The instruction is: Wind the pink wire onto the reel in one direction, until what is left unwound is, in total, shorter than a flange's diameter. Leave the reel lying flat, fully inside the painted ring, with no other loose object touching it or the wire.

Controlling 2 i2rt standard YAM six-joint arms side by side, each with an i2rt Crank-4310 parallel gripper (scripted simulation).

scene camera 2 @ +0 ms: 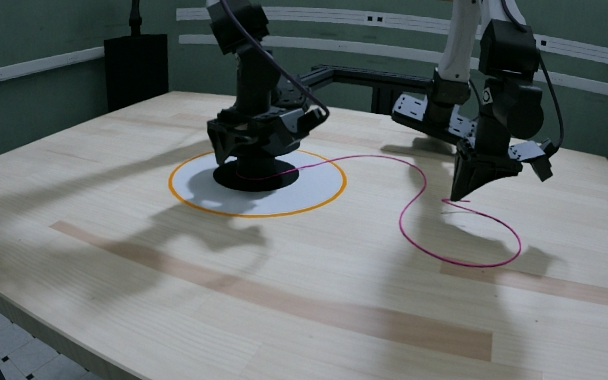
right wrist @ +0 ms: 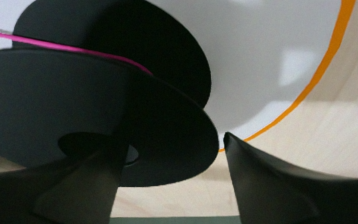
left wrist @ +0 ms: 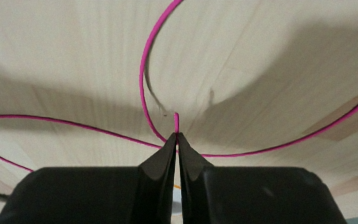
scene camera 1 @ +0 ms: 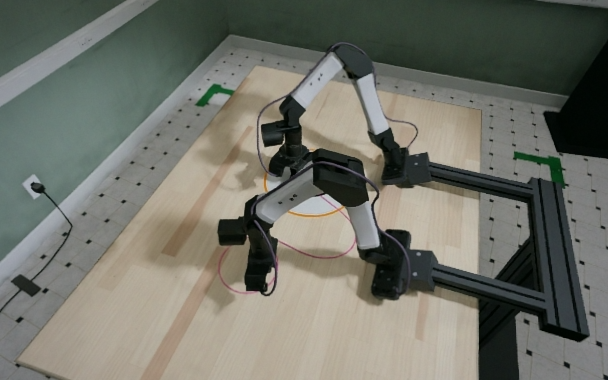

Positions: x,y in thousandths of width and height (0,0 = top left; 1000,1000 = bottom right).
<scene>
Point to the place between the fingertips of my right gripper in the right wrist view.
493,600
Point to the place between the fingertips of my left gripper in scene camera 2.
At 746,530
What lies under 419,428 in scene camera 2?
A black reel.
</scene>
